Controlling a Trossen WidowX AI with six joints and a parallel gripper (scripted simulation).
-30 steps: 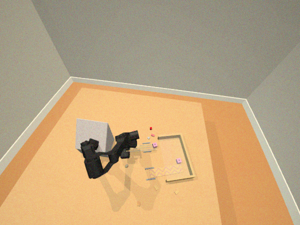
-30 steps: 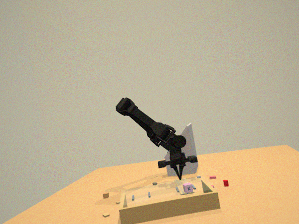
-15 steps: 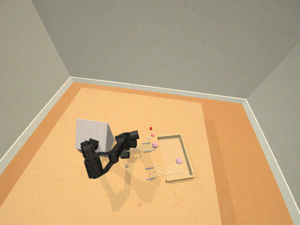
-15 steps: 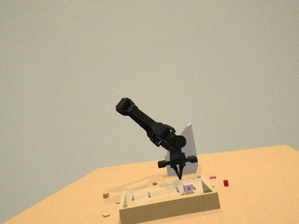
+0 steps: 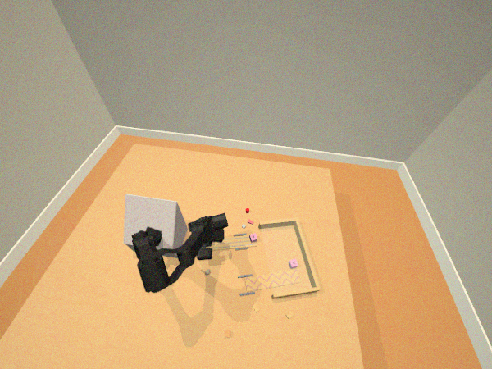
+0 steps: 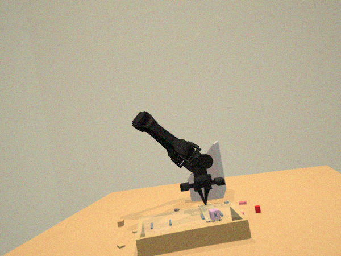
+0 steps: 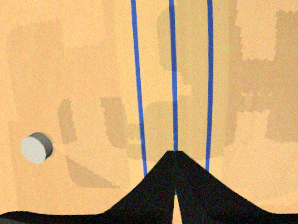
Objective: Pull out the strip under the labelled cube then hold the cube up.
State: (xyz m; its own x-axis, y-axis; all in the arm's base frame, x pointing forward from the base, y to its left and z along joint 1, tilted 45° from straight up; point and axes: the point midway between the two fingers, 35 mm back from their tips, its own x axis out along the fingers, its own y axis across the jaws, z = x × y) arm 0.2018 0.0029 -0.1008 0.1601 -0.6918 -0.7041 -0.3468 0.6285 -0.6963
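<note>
Now: gripper tip 90 mm short of the strip and 40 mm to the right of it.
</note>
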